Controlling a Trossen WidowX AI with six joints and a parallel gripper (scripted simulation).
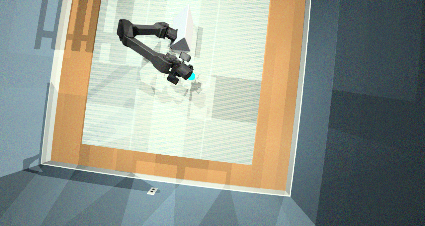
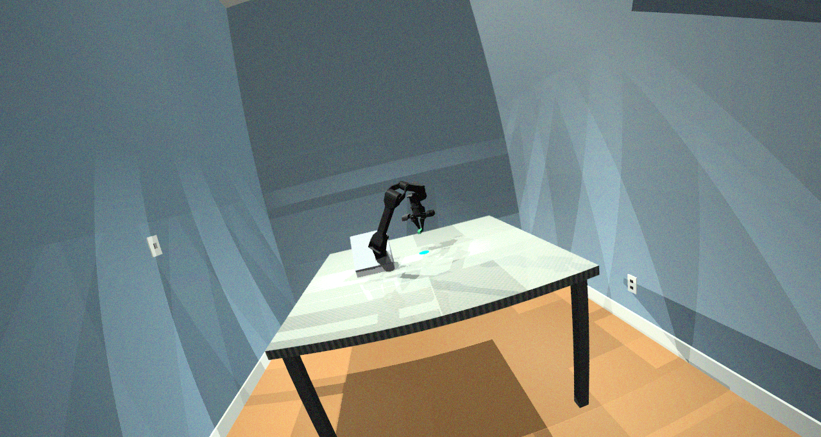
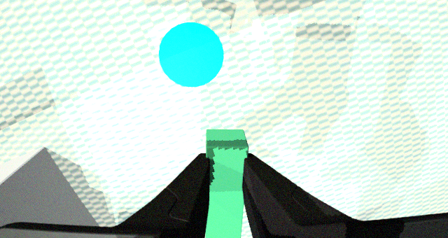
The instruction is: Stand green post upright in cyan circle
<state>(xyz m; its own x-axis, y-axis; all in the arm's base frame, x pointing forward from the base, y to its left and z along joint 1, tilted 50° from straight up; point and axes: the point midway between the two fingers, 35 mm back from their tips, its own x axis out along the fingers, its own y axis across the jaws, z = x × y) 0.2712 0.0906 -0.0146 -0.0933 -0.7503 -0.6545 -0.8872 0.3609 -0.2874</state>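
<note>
My gripper tip is now 150 mm above the cyan circle, 30 mm to the right of it and 10 mm past it. Also, from my gripper tip: green post 20 mm to the right, 10 mm behind.
</note>
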